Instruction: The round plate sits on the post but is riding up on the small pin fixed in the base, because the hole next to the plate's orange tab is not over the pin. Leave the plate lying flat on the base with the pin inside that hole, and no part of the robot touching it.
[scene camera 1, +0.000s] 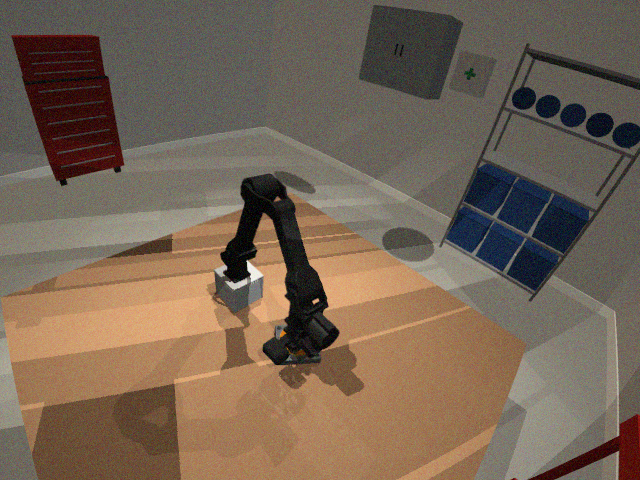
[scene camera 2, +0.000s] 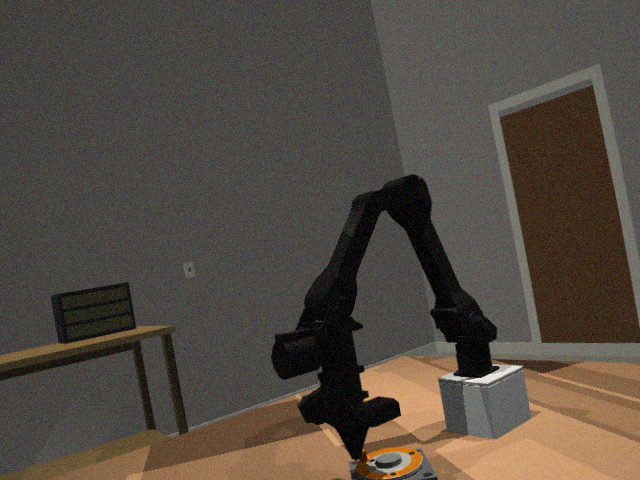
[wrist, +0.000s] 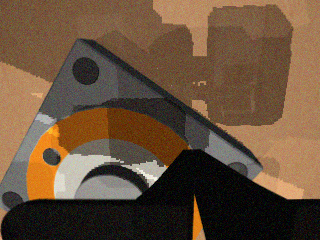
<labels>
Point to a square grey base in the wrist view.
At 91, 75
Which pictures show my gripper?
Scene camera 1, scene camera 2 and the wrist view: all of them.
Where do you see my gripper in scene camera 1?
294, 352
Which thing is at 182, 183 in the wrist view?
My gripper.
</labels>
